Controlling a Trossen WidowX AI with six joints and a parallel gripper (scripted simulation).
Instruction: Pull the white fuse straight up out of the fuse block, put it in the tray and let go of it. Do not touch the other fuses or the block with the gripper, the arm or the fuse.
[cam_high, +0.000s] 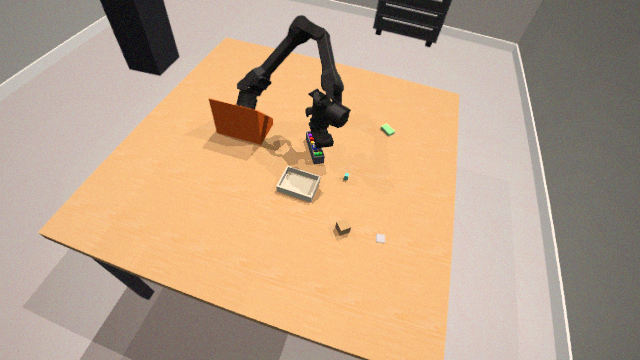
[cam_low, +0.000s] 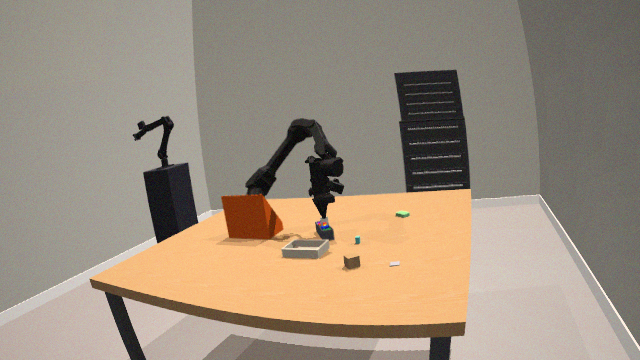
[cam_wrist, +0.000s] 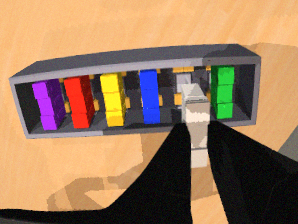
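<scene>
Now: the blue fuse 5 cm below my gripper tip, 2 cm to the left of it and 1 cm behind it. Also, from my gripper tip: teal piece: 14 cm ahead, 7 cm to the right, 6 cm below; then green fuse: 5 cm below, 2 cm to the right, 1 cm ahead; then white fuse: 1 cm below.
</scene>
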